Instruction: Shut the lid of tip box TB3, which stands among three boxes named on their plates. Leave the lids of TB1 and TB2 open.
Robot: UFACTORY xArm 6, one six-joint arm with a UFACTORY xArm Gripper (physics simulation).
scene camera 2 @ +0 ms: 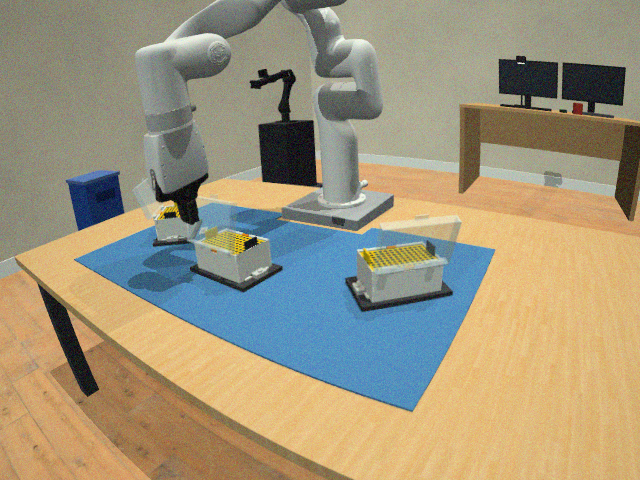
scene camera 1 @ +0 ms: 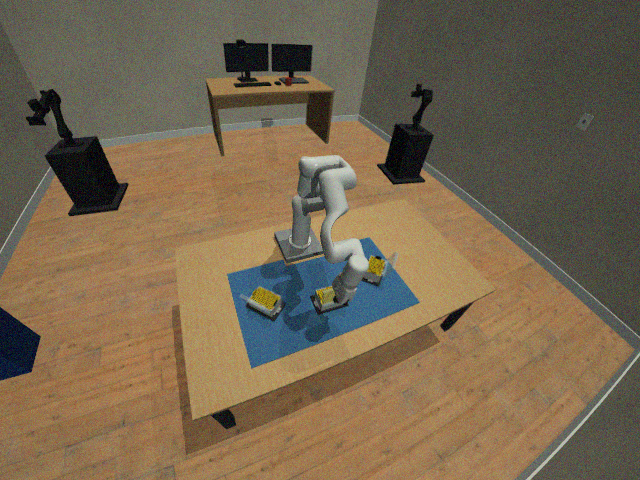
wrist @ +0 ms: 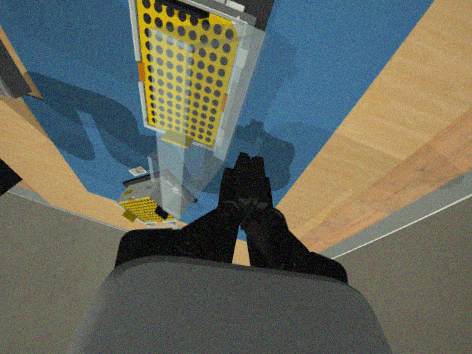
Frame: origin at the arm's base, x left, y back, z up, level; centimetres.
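Seen in the pictures: gripper, fingertip midpoint: [scene camera 2: 190, 221] [scene camera 1: 336, 300] [wrist: 244, 169]; arm's base, origin of the base link: [scene camera 2: 341, 200] [scene camera 1: 299, 240].
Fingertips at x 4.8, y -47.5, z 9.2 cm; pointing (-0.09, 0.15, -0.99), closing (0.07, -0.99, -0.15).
Pixels of each thing's top centre, then the offset from my fingertips to it. Level surfaces: height alone.
- clear lid, middle of its top: [wrist: 180, 180] [scene camera 2: 206, 196] [scene camera 1: 337, 289] dx +0.8, dy +3.5, dz +3.6 cm
- second box, middle of its top: [wrist: 140, 211] [scene camera 2: 179, 208] [scene camera 1: 266, 295] dx -28.3, dy +12.8, dz -5.5 cm
- third box, middle of its top: [scene camera 2: 397, 249] [scene camera 1: 373, 263] dx +28.0, dy +20.0, dz -5.5 cm
- blue mat, its level: dz -12.1 cm
- wooden table, its level: dz -12.4 cm
The middle tip box [scene camera 1: 323, 305] [scene camera 2: 219, 262] [wrist: 185, 75] has yellow racks and a clear lid [scene camera 2: 219, 209] [wrist: 172, 175] that stands tilted up, part of it over the racks in the wrist view. My gripper [scene camera 1: 338, 299] [scene camera 2: 192, 221] [wrist: 244, 169] is shut and empty, low beside this box and close to its lid; contact is unclear. A second box [scene camera 1: 376, 267] [scene camera 2: 171, 228] [wrist: 142, 209] stands beyond the gripper in scene camera 2, its lid [scene camera 1: 392, 259] [scene camera 2: 144, 198] open. A third box [scene camera 1: 265, 301] [scene camera 2: 405, 281] has its lid [scene camera 2: 423, 229] open. The name plates are unreadable.
The boxes stand on a blue mat [scene camera 1: 273, 343] [scene camera 2: 330, 330] [wrist: 320, 85] on a wooden table [scene camera 1: 206, 361] [scene camera 2: 542, 310]. The arm's grey base plate [scene camera 2: 356, 211] [scene camera 1: 281, 240] is behind the mat. A blue bin [scene camera 2: 97, 198] stands beyond the table.
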